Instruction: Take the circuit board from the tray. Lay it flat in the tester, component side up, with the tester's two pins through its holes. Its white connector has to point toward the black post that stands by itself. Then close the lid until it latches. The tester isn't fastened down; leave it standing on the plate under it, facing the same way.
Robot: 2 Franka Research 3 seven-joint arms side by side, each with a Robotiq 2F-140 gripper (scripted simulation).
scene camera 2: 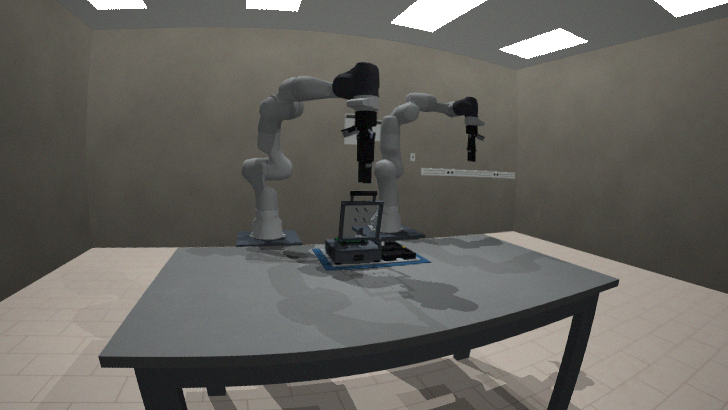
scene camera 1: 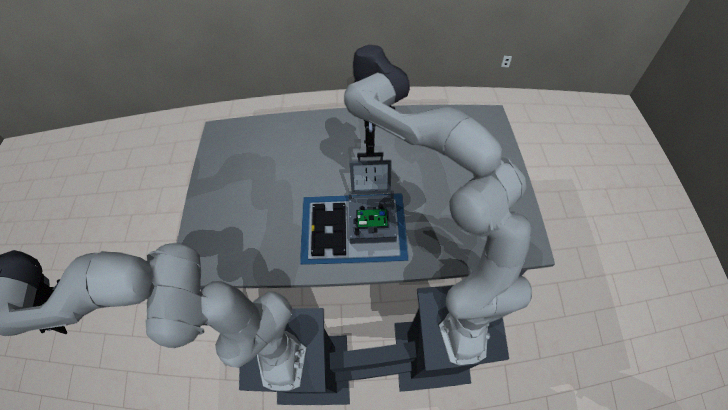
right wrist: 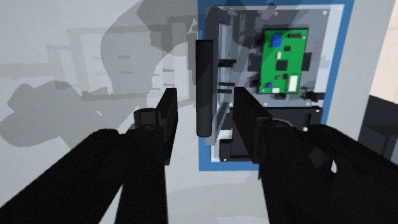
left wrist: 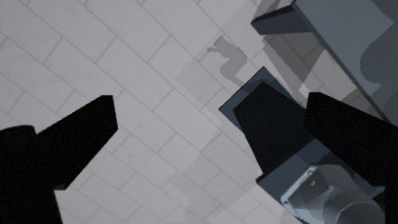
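Scene:
Tester: visible in scene camera 2 (353, 252). Tester (scene camera 1: 372, 234) and (right wrist: 313, 62): same spot. Left wrist view: tester out of frame.

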